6 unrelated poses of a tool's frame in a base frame.
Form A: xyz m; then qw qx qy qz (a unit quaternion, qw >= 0).
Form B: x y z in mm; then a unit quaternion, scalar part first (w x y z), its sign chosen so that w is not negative. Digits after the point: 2 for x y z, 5 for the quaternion.
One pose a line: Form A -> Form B
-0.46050 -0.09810 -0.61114 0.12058 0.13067 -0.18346 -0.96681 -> -460.50 -98.10 -611.14 0.12058 0.13067 -0.18346 -0.96681
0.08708 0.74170 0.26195 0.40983 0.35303 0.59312 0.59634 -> 87.08 741.70 261.95 0.40983 0.35303 0.59312 0.59634
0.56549 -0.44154 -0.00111 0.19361 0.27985 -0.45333 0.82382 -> 565.49 -441.54 -1.11 0.19361 0.27985 -0.45333 0.82382
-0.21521 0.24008 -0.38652 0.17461 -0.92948 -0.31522 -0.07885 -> -215.21 240.08 -386.52 0.17461 -0.92948 -0.31522 -0.07885
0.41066 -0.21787 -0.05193 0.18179 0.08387 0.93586 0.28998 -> 410.66 -217.87 -51.93 0.18179 0.08387 0.93586 0.28998
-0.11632 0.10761 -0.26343 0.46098 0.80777 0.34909 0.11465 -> -116.32 107.61 -263.43 0.46098 0.80777 0.34909 0.11465
